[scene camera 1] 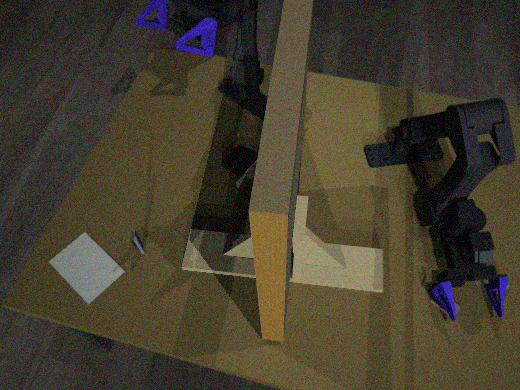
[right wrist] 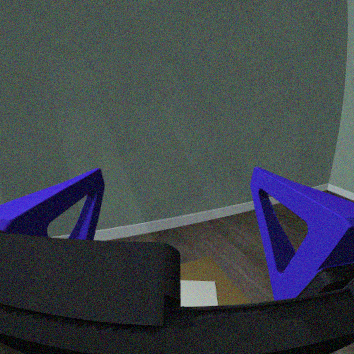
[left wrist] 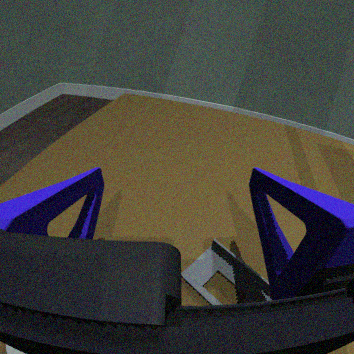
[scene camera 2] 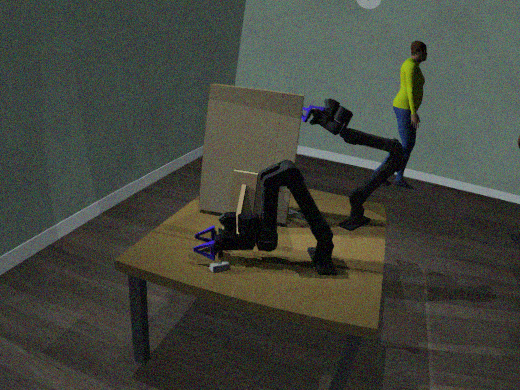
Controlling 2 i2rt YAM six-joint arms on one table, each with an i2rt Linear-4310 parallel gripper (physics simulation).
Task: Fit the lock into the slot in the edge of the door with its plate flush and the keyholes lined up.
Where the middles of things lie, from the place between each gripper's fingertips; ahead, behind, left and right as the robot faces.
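Labels:
The pale stand (scene camera 1: 314, 262) has my left hand 42 cm to the left of it, 4 cm short of it and 5 cm below it. Counting from that same left hand, I find the black lock (scene camera 1: 245, 165) 63 cm to the right, 16 cm behind and 4 cm below, and the white square sheet (scene camera 1: 83, 264) 83 cm to the right, 26 cm ahead and 5 cm below. The wooden door (scene camera 1: 272, 207) is 42 cm to the right of my left hand, 4 cm ahead of it and 24 cm above it.
The wooden door is 290 mm to the left of my right hand, 100 mm ahead of it and 190 mm below it. The black lock sits 80 mm to the left of my right hand, 100 mm behind it and 470 mm below it. As for the white square sheet, it is 120 mm to the right of my right hand, 310 mm ahead of it and 480 mm below it, whereas the pale stand is 290 mm to the left of that hand, 100 mm ahead of it and 380 mm below it.

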